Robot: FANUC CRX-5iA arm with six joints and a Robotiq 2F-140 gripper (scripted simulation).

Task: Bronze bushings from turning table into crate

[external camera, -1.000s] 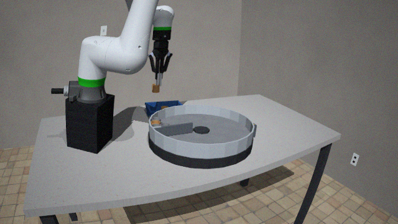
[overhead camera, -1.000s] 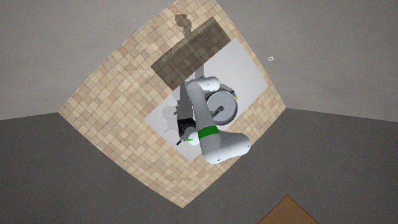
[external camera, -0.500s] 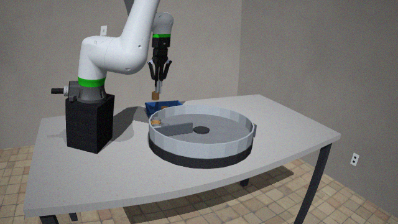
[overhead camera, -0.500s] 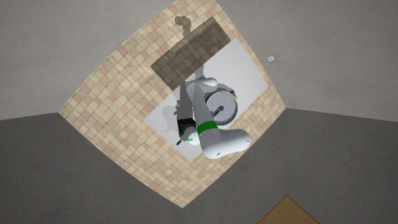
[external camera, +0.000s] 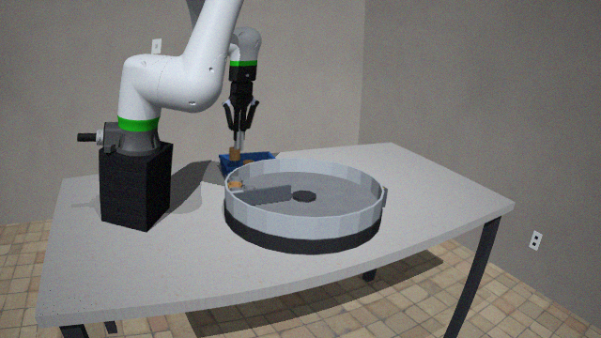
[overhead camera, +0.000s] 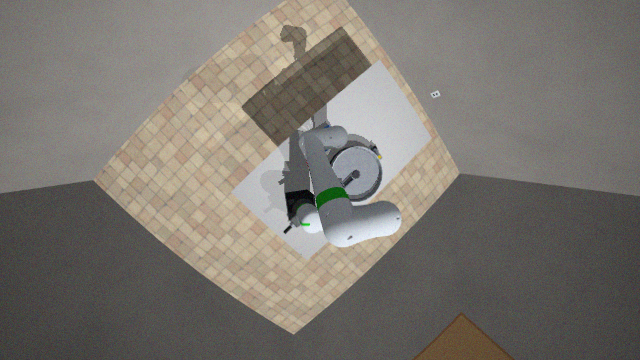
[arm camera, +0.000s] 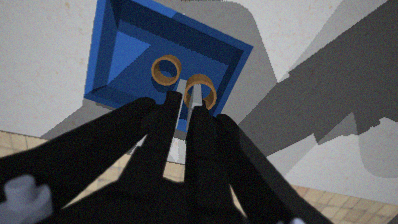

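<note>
Now: hand 4 cm short of the blue crate, 1 cm to the left of it and 9 cm above it. The rest, counted from my hand: grey turning table (8 cm ahead, 36 cm to the right, 7 cm below).
</note>
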